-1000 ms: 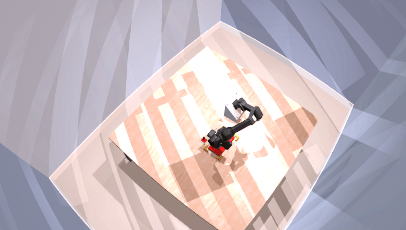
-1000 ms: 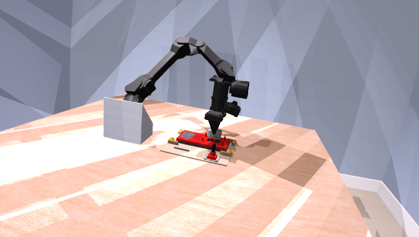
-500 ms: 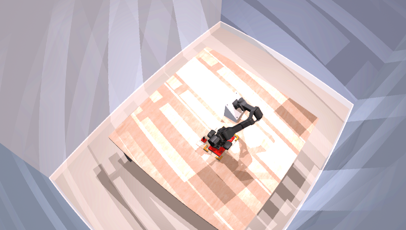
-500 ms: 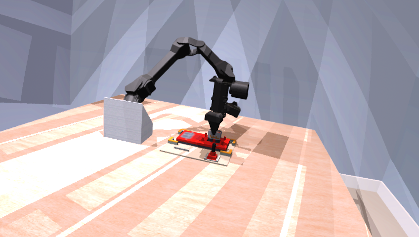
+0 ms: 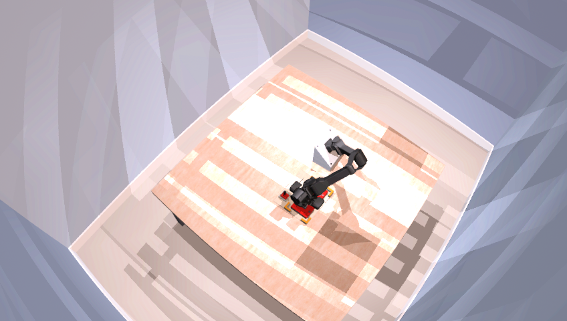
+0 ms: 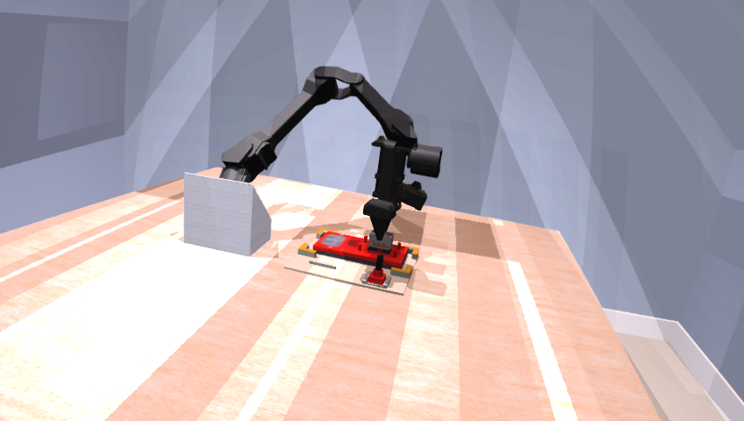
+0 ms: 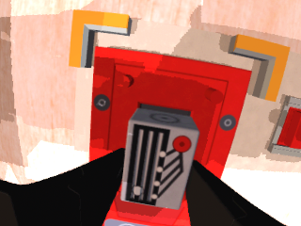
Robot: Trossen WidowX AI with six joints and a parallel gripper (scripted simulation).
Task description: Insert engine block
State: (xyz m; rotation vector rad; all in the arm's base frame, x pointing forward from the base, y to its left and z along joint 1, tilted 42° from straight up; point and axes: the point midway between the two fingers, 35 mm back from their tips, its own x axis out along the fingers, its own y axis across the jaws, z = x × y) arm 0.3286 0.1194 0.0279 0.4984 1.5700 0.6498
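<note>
Now: the engine block 1 cm below my gripper tip.
</note>
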